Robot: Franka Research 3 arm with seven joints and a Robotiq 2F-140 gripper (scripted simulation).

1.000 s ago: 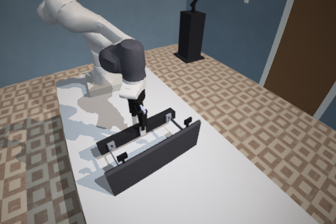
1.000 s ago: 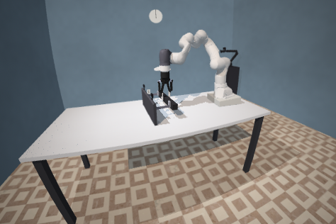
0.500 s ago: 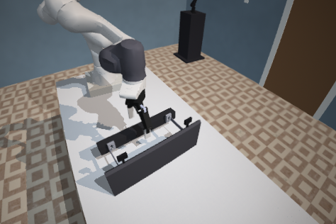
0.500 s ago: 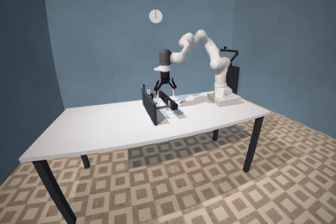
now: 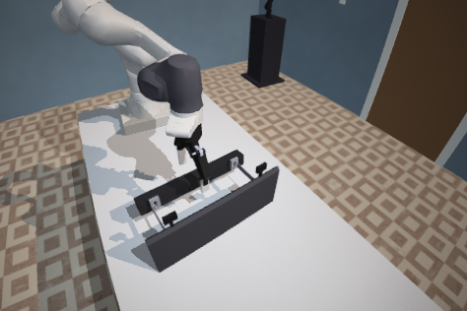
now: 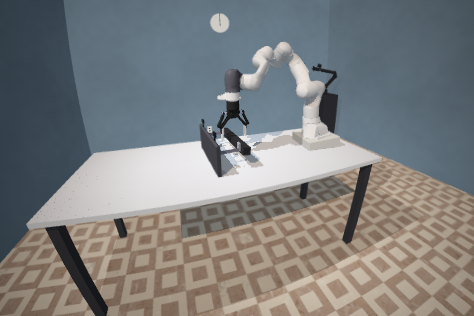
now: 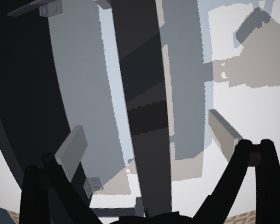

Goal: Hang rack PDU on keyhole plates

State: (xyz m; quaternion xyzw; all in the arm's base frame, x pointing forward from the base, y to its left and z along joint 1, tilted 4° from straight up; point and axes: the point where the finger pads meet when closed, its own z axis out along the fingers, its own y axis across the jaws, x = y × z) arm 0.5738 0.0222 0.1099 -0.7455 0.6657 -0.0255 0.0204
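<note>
My hand is 20 mm short of the rack PDU and 30 mm above it. Also, from my hand: dark panel (160 mm ahead, 20 mm to the left, 50 mm below).
</note>
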